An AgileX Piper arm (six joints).
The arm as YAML. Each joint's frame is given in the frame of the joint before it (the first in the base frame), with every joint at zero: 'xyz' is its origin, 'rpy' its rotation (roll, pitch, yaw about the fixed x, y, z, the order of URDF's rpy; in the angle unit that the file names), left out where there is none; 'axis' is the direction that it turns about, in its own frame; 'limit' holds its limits. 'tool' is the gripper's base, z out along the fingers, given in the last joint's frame.
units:
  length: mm
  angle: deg
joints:
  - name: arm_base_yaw
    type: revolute
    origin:
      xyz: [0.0, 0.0, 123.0]
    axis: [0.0, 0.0, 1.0]
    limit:
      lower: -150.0
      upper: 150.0
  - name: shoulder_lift
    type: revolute
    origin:
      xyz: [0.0, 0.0, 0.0]
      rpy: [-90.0, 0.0, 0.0]
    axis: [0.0, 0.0, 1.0]
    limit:
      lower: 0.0
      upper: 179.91
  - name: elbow
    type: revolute
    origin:
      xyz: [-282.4, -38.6, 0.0]
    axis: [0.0, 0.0, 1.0]
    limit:
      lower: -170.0
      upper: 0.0
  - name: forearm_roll
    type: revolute
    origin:
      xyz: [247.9, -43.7, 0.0]
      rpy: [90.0, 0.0, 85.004]
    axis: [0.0, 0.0, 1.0]
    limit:
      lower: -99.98
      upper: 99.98
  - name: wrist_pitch
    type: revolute
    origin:
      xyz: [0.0, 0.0, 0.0]
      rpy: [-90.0, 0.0, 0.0]
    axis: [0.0, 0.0, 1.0]
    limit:
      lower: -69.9
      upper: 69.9
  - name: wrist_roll
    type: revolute
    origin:
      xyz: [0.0, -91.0, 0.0]
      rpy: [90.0, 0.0, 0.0]
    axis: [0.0, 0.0, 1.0]
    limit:
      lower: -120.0
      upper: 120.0
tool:
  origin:
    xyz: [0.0, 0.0, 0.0]
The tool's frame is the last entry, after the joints.
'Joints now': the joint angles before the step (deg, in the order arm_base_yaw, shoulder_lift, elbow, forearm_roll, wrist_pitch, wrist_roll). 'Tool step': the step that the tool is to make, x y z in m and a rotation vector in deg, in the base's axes. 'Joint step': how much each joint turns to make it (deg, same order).
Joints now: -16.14 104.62 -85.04 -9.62 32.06 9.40
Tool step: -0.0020 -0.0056 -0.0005 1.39 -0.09 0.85
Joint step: -1.35 0.00 0.01 4.74 0.00 -4.70
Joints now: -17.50 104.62 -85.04 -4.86 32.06 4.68
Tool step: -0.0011 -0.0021 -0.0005 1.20 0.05 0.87
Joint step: -0.74 0.01 -0.01 3.63 0.32 -3.48
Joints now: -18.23 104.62 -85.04 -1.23 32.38 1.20
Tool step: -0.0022 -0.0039 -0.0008 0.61 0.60 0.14
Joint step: -0.80 0.01 -0.02 1.71 0.77 -1.88
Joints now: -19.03 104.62 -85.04 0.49 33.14 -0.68
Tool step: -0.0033 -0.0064 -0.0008 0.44 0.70 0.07
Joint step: -1.19 0.00 -0.01 1.74 0.85 -2.25
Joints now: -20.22 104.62 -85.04 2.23 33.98 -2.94
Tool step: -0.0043 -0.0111 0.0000 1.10 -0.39 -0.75
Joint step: -2.01 0.00 0.00 3.04 0.13 -2.69
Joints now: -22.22 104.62 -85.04 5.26 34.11 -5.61
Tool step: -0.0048 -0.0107 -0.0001 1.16 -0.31 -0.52
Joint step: -2.02 -0.01 0.02 3.30 0.37 -3.06
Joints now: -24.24 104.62 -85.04 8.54 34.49 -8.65
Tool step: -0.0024 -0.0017 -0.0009 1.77 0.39 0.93
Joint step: -0.84 0.00 0.01 3.57 1.44 -3.21
